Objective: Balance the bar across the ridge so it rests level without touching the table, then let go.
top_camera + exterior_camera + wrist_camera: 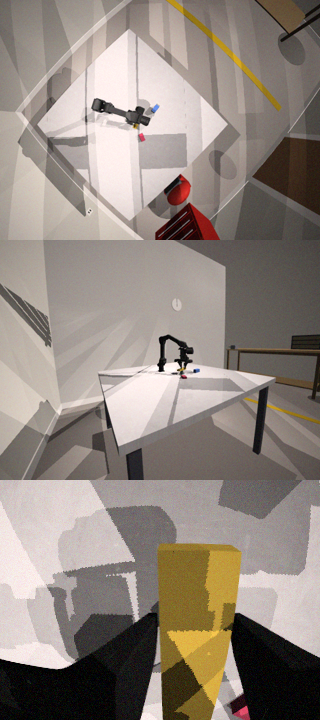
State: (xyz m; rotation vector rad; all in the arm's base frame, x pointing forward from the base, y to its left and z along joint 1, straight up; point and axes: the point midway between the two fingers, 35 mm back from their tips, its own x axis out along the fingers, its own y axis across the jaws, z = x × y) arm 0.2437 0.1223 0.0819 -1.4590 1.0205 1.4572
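Right now my gripper tip is 10 mm short of the yellow bar and 30 mm to the left of it. Round my gripper tip: pink block 130 mm ahead, 100 mm to the right, 40 mm below; then blue block 40 mm ahead, 160 mm to the left, 30 mm below.
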